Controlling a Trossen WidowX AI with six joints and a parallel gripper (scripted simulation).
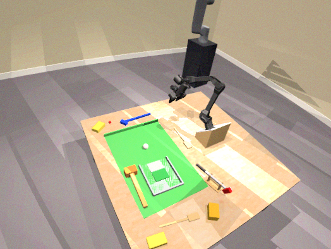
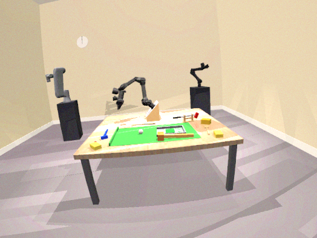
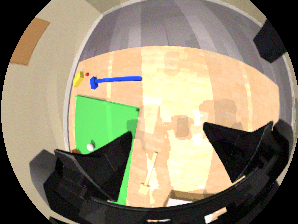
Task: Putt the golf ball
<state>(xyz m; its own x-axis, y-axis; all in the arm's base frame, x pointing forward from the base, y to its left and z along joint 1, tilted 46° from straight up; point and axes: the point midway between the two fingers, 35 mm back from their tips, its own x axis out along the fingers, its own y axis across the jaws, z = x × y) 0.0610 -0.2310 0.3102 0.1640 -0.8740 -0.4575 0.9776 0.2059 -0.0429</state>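
My gripper tip is 18 cm short of the red putter, 69 cm to the right of it and 12 cm above it. Round my gripper tip: small red ball 49 cm ahead, 21 cm to the right, 17 cm below; blue putter 27 cm ahead, 14 cm to the right, 16 cm below; white golf ball 39 cm ahead, 19 cm to the left, 15 cm below.
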